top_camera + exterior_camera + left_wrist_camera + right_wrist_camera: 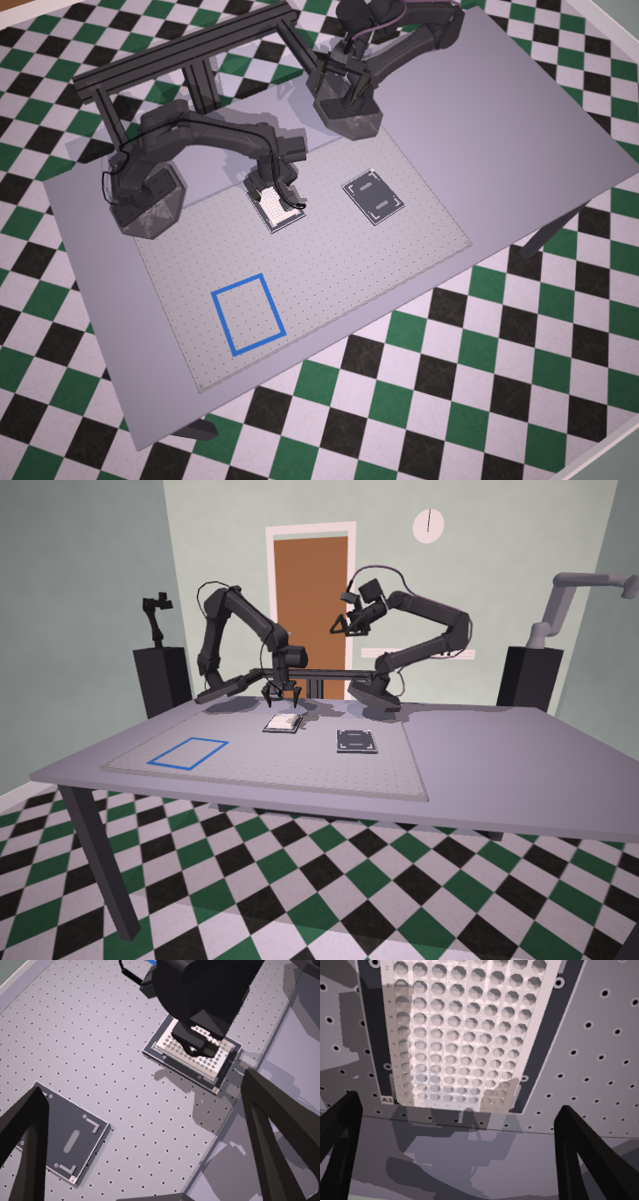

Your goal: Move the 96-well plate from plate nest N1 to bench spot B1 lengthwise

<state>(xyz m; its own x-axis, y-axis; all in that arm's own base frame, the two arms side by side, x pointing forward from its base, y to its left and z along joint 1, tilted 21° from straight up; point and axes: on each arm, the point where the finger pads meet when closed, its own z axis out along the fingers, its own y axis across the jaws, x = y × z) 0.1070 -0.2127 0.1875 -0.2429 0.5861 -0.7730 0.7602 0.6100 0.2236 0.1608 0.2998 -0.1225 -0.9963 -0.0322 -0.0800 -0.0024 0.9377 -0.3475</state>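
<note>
Now: right hand 6 cm above the white 96-well plate.
</note>
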